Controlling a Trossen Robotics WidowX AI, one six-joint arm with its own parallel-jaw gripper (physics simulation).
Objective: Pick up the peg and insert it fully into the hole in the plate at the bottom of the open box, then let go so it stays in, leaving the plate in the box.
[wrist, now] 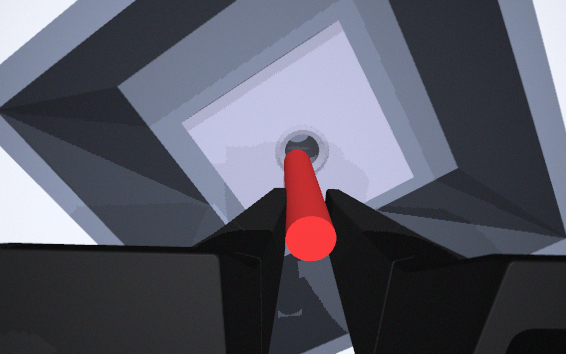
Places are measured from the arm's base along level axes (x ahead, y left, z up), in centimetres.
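Pixels of known places: gripper, between the fingertips: (305, 201).
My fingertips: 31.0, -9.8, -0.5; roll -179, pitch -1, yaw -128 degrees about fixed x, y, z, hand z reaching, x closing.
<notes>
Ahead of a thing's pixels: the offset from my fingertips to its top centre, as dx, dy, dz. "*": to the spot under its first point. Level surfaces: height alone.
My gripper (305, 201) is shut on the red peg @[-0.2, +0.2, +2.4] (305, 192), with one black finger on each side of it. The peg's near round end faces the camera and its far end points down toward the plate. The pale lavender plate @[-0.2, -0.2, -5.6] (300, 90) lies on the floor inside the open box @[-0.2, -0.2, -1.9] (425, 65). The round hole (305, 142) with its ringed rim is near the plate's middle. The peg's far end overlaps the lower left part of the hole in this view. Whether the tip touches the plate or is above it cannot be told.
The box's dark inner walls rise around the plate, with the lighter rim @[* +9.5, +4.3, -1.9] (40, 47) at the upper left. The fingers hide part of the box's near side and the plate's near corner. A pale surface @[dz -11.7] (30, 200) shows outside the box at the left.
</notes>
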